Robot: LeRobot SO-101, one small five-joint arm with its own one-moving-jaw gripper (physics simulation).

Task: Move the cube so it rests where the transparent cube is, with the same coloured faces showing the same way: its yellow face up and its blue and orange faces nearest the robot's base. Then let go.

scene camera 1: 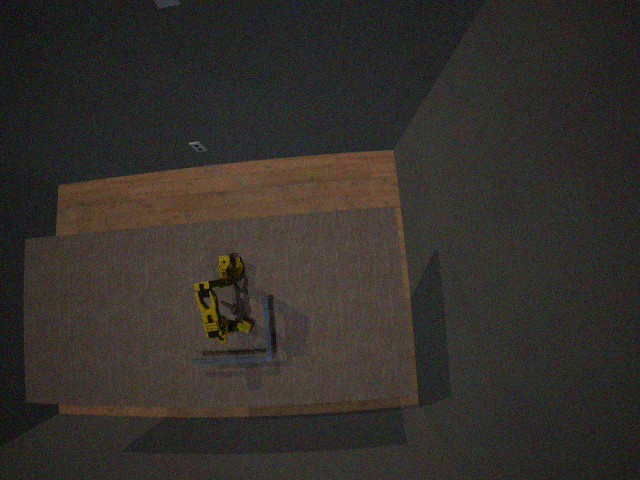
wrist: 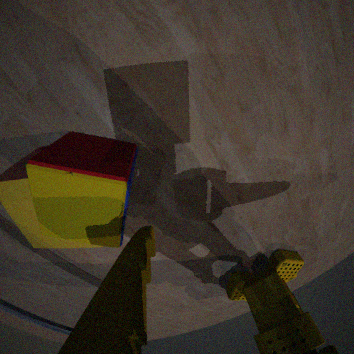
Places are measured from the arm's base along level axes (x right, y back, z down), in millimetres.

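Pixels of known places: end effector, tool point: (scene camera 1: 235, 320) (wrist: 153, 236); arm's base, origin of the base link: (scene camera 1: 231, 272) (wrist: 258, 267).
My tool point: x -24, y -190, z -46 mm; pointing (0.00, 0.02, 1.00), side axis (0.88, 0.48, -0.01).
For each thing: its top centre in the pictures, then the offset to it from my tool point. "spot": a spot on its surface instead. Level surfaces: height alone.
- transparent cube, middle of its top: (wrist: 46, 218) (scene camera 1: 245, 326) dx -35, dy -29, dz +6 mm
- blue-grey L-shaped bar, surface spot: (scene camera 1: 232, 360) spot: dx +19, dy -152, dz -14 mm
- grey-brown mat, its level: dz +46 mm
The cube (scene camera 1: 245, 326) (wrist: 75, 180) shows a yellow face towards the wrist camera, a dark red face at its far side and a thin blue face along its right. The transparent cube (wrist: 14, 201) shows as paler yellow and dim red; it overlaps the cube and sticks out to its left. Whether the two differ in height is hard to tell. My gripper (scene camera 1: 231, 330) (wrist: 218, 245) is open, with a wide V-shaped gap and nothing between its jaws. The cube lies beyond and left of the left jaw's tip in the wrist view. The cube's orange face is hidden.
A blue-grey L-shaped bar (scene camera 1: 232, 360) lies around the front and right of the cube in the scene view. The arm's base (scene camera 1: 230, 266) stands farther back on the grey-brown mat (scene camera 1: 336, 289). Arm shadows cross the mat in the wrist view.
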